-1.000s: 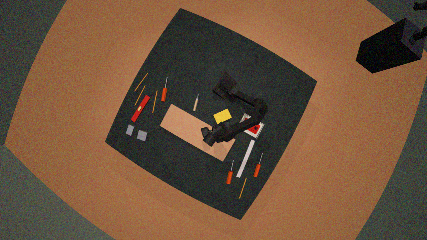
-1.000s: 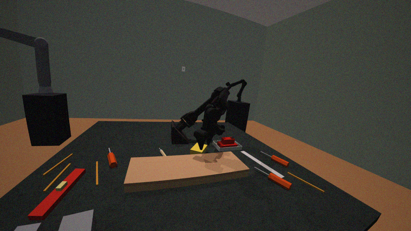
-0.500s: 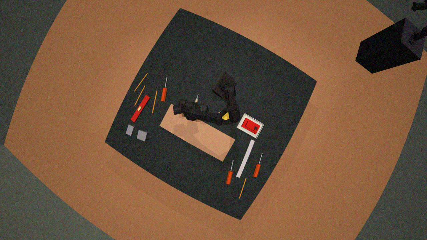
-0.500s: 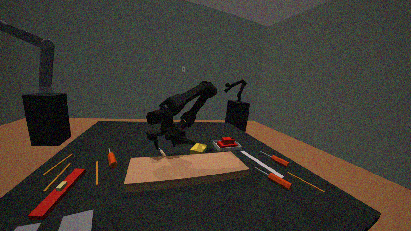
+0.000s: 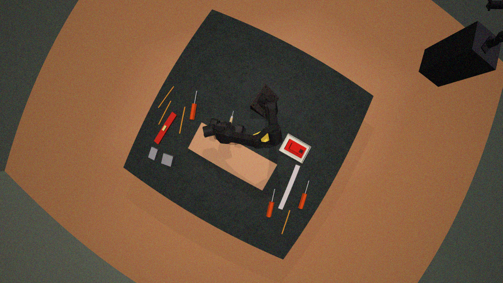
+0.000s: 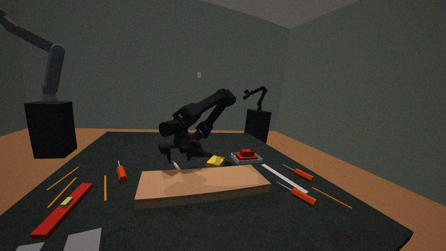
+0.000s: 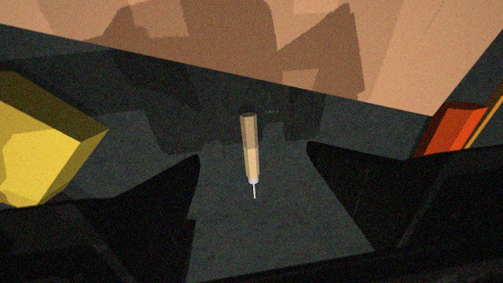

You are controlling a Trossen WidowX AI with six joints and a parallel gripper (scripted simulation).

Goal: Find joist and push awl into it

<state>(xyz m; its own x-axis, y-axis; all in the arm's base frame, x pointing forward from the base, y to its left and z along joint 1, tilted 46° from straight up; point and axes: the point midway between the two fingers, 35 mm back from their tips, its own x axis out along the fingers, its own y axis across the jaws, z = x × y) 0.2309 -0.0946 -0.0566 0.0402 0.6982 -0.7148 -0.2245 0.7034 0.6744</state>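
Right now my gripper tip is 50 mm past the awl, 10 mm to the left of it and 40 mm above it. The rest, counted from my gripper tip: white tray: 70 mm behind, 410 mm to the left, 40 mm below; yellow block: 40 mm behind, 200 mm to the left, 40 mm below; red level: 190 mm ahead, 380 mm to the right, 40 mm below.
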